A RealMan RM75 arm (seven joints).
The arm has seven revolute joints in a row. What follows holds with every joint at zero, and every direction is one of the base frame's. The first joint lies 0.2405 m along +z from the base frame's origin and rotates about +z. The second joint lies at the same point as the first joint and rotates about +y. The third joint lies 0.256 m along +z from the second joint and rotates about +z. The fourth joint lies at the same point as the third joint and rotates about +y. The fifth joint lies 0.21 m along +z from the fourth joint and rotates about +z. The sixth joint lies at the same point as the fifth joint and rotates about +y. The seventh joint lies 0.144 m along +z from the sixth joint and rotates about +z. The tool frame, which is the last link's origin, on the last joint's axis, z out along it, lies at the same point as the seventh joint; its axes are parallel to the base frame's.
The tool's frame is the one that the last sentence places.
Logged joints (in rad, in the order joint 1, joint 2, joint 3, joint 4, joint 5, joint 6, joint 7), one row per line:
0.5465 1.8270 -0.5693 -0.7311 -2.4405 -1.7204 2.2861
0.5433 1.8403 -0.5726 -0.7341 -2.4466 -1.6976 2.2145
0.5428 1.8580 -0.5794 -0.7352 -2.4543 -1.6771 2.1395
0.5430 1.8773 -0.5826 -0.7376 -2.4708 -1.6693 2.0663
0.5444 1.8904 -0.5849 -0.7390 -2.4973 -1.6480 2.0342
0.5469 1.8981 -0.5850 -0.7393 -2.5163 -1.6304 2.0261
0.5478 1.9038 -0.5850 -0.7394 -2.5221 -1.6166 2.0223
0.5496 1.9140 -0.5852 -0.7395 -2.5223 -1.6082 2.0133
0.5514 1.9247 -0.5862 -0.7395 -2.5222 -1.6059 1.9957
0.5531 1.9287 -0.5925 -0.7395 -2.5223 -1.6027 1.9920
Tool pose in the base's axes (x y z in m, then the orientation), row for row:
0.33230 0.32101 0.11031 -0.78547 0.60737 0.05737 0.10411
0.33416 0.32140 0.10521 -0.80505 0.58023 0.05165 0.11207
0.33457 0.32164 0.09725 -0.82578 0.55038 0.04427 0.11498
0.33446 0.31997 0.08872 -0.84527 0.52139 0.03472 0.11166
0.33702 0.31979 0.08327 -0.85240 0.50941 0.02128 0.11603
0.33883 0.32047 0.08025 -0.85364 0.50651 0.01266 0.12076
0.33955 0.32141 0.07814 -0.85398 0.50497 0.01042 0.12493
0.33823 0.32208 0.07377 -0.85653 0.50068 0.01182 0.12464
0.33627 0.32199 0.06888 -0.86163 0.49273 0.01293 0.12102
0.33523 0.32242 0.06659 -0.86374 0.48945 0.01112 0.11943
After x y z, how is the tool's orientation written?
As a quaternion, x y z w.
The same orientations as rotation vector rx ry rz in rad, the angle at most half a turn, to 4 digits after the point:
-2.3164 1.7912 0.1692
-2.3632 1.7032 0.1516
-2.4200 1.6129 0.1297
-2.4819 1.5309 0.1019
-2.4965 1.4920 0.0623
-2.4934 1.4794 0.0370
-2.4884 1.4714 0.0304
-2.4963 1.4592 0.0344
-2.5163 1.4390 0.0378
-2.5248 1.4307 0.0325

